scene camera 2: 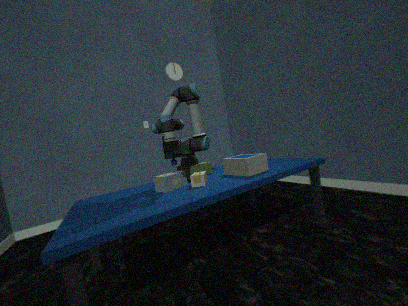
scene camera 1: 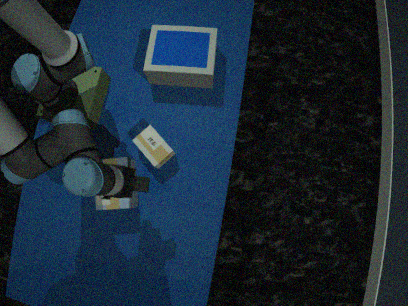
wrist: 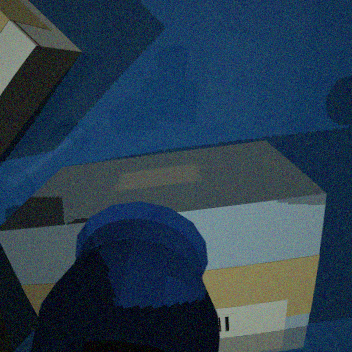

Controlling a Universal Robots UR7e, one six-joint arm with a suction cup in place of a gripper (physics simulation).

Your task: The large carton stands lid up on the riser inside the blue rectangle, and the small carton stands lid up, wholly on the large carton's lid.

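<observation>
The large carton [scene camera 1: 113, 203] [scene camera 2: 169, 181] [wrist: 251, 227] stands on the blue table [scene camera 1: 197, 197] [scene camera 2: 132, 210], with its face bearing the tan band and barcode label turned up. In scene camera 1 it is mostly hidden under my wrist. My suction cup [scene camera 2: 173, 161] [wrist: 141, 251] hangs just above that face and holds nothing. The small carton [scene camera 1: 153, 146] [scene camera 2: 198, 179] [wrist: 21, 66] lies apart from it, turned at an angle, label up. The riser [scene camera 1: 178, 79] [scene camera 2: 245, 164] stands at the far end of the table, and the blue rectangle [scene camera 1: 180, 48] on its top is bare.
A green block [scene camera 1: 93, 90] [scene camera 2: 201, 167] sits by the arm's base, close to both cartons. The table's long edge runs beside the dark floor [scene camera 1: 312, 164].
</observation>
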